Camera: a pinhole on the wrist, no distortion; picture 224 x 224 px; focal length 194.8 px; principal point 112.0 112.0 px. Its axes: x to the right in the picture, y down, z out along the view. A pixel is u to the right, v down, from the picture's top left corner.
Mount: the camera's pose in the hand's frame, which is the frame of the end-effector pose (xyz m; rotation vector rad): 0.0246 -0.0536 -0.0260 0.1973 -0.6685 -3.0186
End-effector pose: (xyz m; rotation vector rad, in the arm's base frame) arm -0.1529 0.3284 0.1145 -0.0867 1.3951 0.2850
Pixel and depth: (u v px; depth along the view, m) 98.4 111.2 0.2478
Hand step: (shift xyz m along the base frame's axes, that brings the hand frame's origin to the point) 0.1782 0.0964 0.0324
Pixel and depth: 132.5 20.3 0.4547
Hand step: 0.1805 0.3671 0.1708
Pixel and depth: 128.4 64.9 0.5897
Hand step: 0.3247 0.3906 0.2152
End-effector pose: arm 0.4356 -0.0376 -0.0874 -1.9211 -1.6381 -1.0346
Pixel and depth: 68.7 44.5 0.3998
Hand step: 0.3148 0.1873 -0.1018
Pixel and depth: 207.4 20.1 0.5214
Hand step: 0.4285 -0.0592 -0.3685
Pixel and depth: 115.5 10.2 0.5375
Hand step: 0.4977 0.1067 -0.1966
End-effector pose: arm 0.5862 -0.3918 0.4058 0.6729 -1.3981 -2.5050
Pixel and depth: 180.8 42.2 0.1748
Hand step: 0.0033 0.0583 0.1223
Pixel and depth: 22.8 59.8 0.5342
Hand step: -0.3866 0.0756 0.4001
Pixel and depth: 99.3 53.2 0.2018
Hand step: -0.0754 0.0488 0.1294
